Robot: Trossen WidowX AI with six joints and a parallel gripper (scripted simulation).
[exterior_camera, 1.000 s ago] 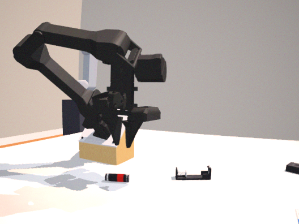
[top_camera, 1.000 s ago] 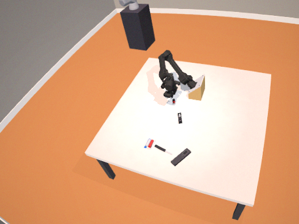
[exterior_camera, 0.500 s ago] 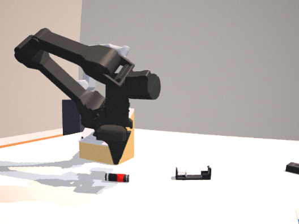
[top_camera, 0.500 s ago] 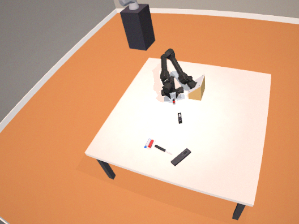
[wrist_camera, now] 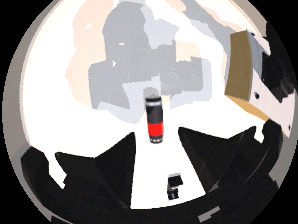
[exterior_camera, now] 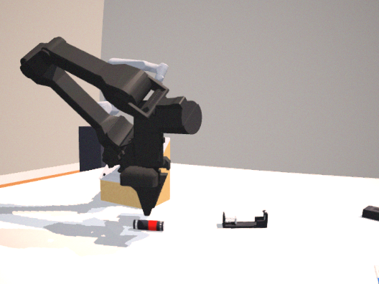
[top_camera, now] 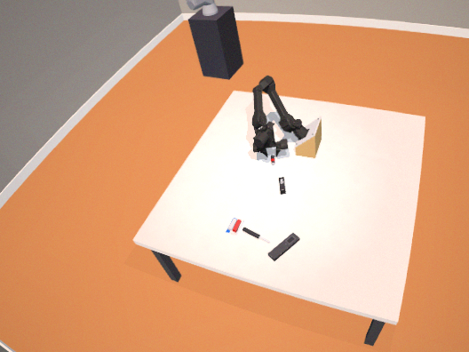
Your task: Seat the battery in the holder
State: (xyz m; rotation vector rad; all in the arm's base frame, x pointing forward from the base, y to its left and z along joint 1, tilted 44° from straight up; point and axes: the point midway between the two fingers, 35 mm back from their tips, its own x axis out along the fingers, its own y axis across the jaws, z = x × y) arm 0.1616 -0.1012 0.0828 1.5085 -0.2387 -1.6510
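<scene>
The battery is 3 cm below my gripper tip. Round my gripper tip: black remote: 48 cm ahead, 28 cm to the left, 2 cm below; screwdriver: 48 cm ahead, 14 cm to the left, 3 cm below.
</scene>
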